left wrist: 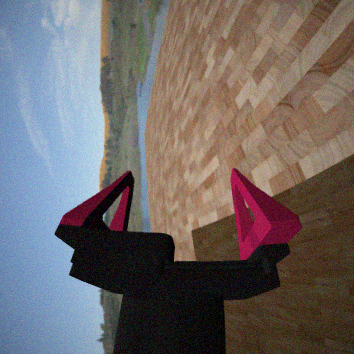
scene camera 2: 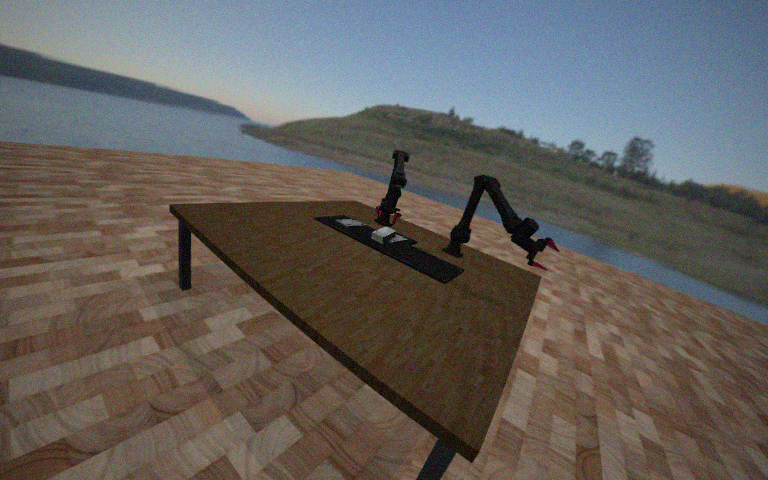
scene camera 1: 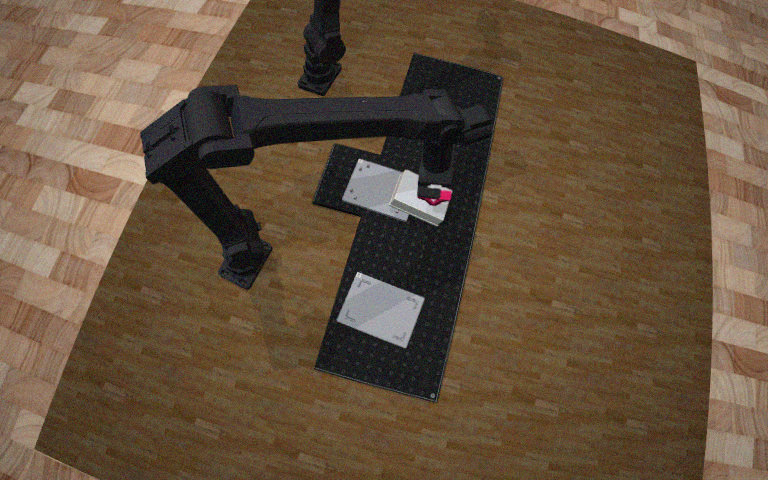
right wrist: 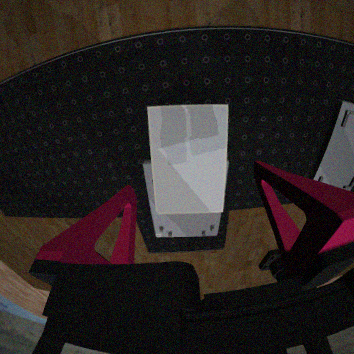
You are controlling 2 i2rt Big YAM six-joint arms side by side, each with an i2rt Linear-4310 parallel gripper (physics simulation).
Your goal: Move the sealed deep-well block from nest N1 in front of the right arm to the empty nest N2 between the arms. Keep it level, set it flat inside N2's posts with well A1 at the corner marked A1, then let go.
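Frame: origin at the left arm's base, x ahead, y left, z up, level; millimetres.
Seen in the pictures: left gripper, fingertip midpoint: (left wrist: 180, 173) (scene camera 2: 553, 260); right gripper, fingertip midpoint: (scene camera 2: 385, 222) (scene camera 1: 434, 185) (right wrist: 191, 179); left arm's base, origin of the base link: (scene camera 2: 452, 253) (scene camera 1: 320, 77); right arm's base, origin of the base link: (scene camera 2: 382, 223) (scene camera 1: 246, 261) (right wrist: 280, 256).
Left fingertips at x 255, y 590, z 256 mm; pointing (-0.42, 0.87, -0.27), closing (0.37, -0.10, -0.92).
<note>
Offsets run from my left fingertips to a thing's top centre. Level surfaces: height alone.
The white block {150 mm ahead, 852 mm right, 174 mm down} (scene camera 1: 416, 195) (scene camera 2: 383, 232) (right wrist: 192, 172) lies partly over the grey plate of nest N2 {54 mm ahead, 858 mm right, 221 mm down} (scene camera 1: 368, 183) (scene camera 2: 399, 238) (right wrist: 187, 227) and sticks out past its edge over the black board. It is not inside the posts; whether it is level and where well A1 is cannot be told. My right gripper (scene camera 1: 434, 195) (scene camera 2: 387, 216) (right wrist: 191, 179) is open above the block, its fingers wide apart and clear of it in the right wrist view. Nest N1 {169 mm ahead, 1130 mm right, 225 mm down} (scene camera 1: 379, 310) (scene camera 2: 348, 223) (right wrist: 337, 150) is empty. My left gripper (scene camera 2: 552, 259) (left wrist: 180, 173) is open and empty, beyond the table's edge.
The black perforated board {243 mm down} (scene camera 1: 390, 249) (scene camera 2: 433, 270) (right wrist: 215, 65) lies on the wooden table {255 mm down} (scene camera 1: 566, 254) (scene camera 2: 362, 316). The right arm reaches across the board from the left in scene camera 1. The left arm's base (scene camera 1: 320, 76) (scene camera 2: 453, 249) stands behind the board.
</note>
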